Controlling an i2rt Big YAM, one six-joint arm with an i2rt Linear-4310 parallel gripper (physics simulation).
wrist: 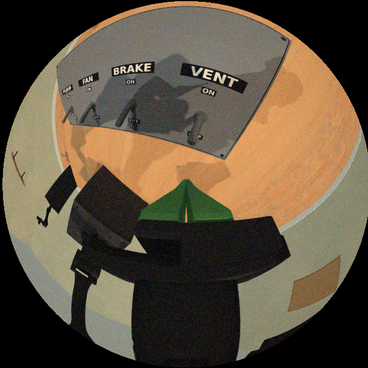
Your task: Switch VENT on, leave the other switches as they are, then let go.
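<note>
The VENT switch (196,129) is a grey lever at the right end of a grey panel (240,37). Its tip points down, over its partly hidden OFF label, away from the ON label. The BRAKE switch (126,114), FAN switch (88,112) and PUMP switch (68,115) stand to its left, and their levers also point down, away from their ON labels. My gripper (185,184) has green fingers and is shut on nothing. Its tips show below the VENT lever in the view, apart from it.
The panel lies on a round wooden table top (310,130) with a pale edge. Dark arm parts (102,210) show at the lower left. A brown rectangle (316,284) lies beyond the table at the lower right. Shadows fall across the panel and table.
</note>
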